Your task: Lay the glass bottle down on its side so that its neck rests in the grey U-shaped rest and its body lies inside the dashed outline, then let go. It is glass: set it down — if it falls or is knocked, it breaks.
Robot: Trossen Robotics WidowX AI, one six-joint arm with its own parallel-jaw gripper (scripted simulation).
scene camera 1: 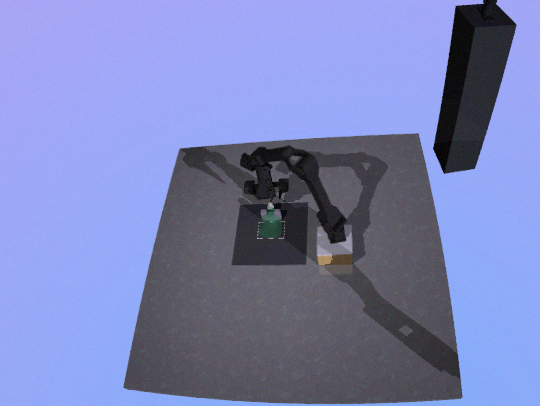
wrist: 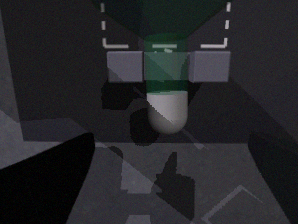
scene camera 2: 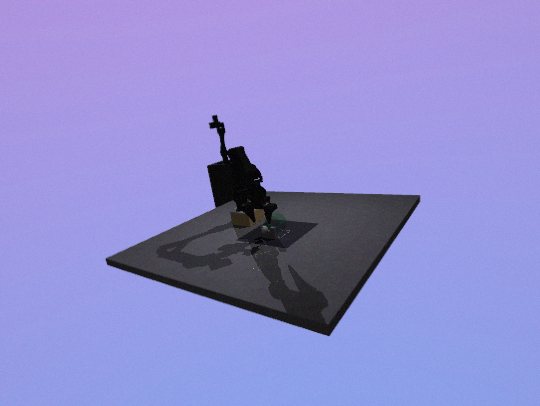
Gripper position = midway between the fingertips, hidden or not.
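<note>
My gripper (wrist: 170, 139) is open and it's holding nothing, and I can see a dark mat (wrist: 62, 91) too.
</note>
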